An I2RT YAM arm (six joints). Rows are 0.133 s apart.
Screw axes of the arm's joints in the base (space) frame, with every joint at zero. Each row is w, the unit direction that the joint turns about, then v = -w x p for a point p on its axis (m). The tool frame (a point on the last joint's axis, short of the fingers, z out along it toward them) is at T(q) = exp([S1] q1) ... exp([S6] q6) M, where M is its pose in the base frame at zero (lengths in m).
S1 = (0, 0, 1, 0.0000, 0.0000, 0.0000)
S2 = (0, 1, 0, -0.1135, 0.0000, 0.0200)
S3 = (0, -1, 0, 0.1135, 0.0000, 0.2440)
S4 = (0, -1, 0, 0.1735, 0.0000, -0.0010)
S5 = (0, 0, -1, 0.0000, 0.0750, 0.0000)
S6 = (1, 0, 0, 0.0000, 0.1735, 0.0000)
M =
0 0 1 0.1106
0 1 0 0.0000
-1 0 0 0.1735
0 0 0 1
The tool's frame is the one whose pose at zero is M.
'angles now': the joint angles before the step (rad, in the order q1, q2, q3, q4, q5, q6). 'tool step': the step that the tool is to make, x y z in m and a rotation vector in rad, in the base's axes. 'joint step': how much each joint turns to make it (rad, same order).
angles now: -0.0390, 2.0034, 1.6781, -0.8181, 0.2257, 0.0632
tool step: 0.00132, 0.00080, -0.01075, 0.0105, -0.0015, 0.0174
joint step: 0.0006, 0.0081, -0.0314, 0.0429, -0.0166, -0.0111
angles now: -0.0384, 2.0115, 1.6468, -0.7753, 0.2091, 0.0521
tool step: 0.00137, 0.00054, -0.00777, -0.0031, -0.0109, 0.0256
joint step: 0.0007, 0.0037, -0.0285, 0.0481, -0.0081, -0.0242
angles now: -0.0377, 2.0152, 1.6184, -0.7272, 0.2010, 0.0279
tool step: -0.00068, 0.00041, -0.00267, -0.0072, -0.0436, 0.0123
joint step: 0.0009, -0.0168, -0.0444, 0.0739, -0.0002, -0.0130
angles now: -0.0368, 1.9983, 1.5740, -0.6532, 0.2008, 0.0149
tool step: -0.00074, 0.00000, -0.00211, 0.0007, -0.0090, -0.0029
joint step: 0.0000, -0.0040, -0.0160, 0.0204, 0.0005, 0.0031
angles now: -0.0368, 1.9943, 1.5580, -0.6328, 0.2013, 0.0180
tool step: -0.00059, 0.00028, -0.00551, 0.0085, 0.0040, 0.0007
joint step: 0.0000, 0.0036, -0.0159, 0.0145, -0.0077, 0.0034
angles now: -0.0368, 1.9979, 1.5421, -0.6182, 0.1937, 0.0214
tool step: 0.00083, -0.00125, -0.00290, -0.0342, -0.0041, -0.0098
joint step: 0.0000, 0.0042, -0.0081, 0.0193, 0.0345, -0.0079
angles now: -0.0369, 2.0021, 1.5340, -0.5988, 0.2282, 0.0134
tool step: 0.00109, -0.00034, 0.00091, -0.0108, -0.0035, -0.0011
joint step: 0.0001, 0.0020, 0.0053, 0.0016, 0.0099, -0.0042
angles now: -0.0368, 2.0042, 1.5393, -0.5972, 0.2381, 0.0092
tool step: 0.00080, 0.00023, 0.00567, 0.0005, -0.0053, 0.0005
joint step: 0.0006, -0.0033, 0.0171, -0.0152, -0.0006, 0.0004
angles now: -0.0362, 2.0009, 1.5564, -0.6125, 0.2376, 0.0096
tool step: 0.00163, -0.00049, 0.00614, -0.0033, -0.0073, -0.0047
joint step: -0.0006, -0.0004, 0.0226, -0.0161, 0.0047, 0.0021
